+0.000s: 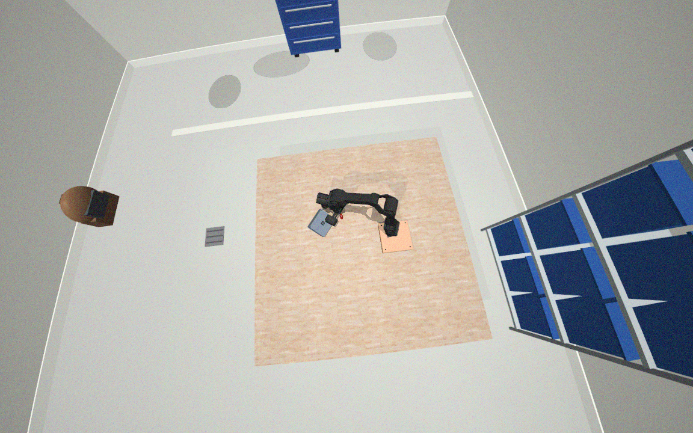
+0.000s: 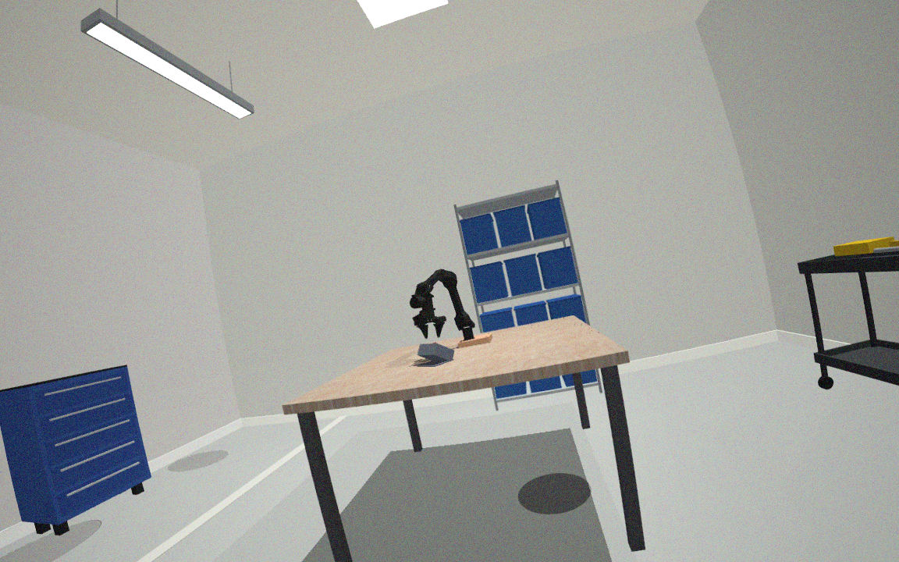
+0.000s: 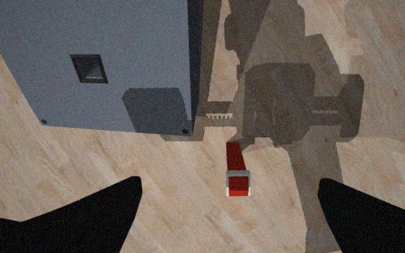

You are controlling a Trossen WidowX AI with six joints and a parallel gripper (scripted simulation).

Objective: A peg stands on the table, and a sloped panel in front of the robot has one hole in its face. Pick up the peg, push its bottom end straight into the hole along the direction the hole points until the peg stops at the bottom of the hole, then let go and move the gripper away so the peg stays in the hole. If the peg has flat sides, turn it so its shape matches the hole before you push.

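My gripper tip is now 50 mm above the red square peg and 10 mm past it. Round my gripper tip: sloped panel 110 mm ahead, 60 mm below, 20 mm to the left.
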